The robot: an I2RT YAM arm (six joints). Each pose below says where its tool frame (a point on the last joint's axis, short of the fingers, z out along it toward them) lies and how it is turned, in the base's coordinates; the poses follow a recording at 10 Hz.
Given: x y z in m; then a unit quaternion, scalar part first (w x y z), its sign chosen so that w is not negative.
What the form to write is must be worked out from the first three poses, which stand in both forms.
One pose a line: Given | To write
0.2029 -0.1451 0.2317 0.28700 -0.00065 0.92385 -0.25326 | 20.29 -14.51 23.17 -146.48 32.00 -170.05
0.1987 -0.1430 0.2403 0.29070 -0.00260 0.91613 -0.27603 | 19.87 -14.30 24.03 -143.22 32.09 -168.75
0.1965 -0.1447 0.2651 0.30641 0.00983 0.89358 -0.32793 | 19.65 -14.47 26.51 -135.83 33.65 -167.27
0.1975 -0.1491 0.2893 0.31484 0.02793 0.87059 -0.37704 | 19.75 -14.91 28.93 -129.00 34.70 -166.73
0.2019 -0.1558 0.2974 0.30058 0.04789 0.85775 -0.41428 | 20.19 -15.58 29.74 -124.92 33.73 -168.42
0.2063 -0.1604 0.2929 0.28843 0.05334 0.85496 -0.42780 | 20.63 -16.04 29.29 -123.72 32.60 -169.36
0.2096 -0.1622 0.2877 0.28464 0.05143 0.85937 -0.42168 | 20.96 -16.22 28.77 -124.74 32.18 -169.68
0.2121 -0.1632 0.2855 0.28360 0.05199 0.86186 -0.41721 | 21.21 -16.32 28.55 -125.45 32.16 -170.00
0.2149 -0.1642 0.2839 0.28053 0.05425 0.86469 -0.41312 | 21.49 -16.42 28.39 -126.24 32.00 -170.64
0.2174 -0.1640 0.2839 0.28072 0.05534 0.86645 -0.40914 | 21.74 -16.40 28.39 -126.82 32.12 -170.91
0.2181 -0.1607 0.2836 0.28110 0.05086 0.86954 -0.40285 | 21.81 -16.07 28.36 -127.59 31.99 -170.63
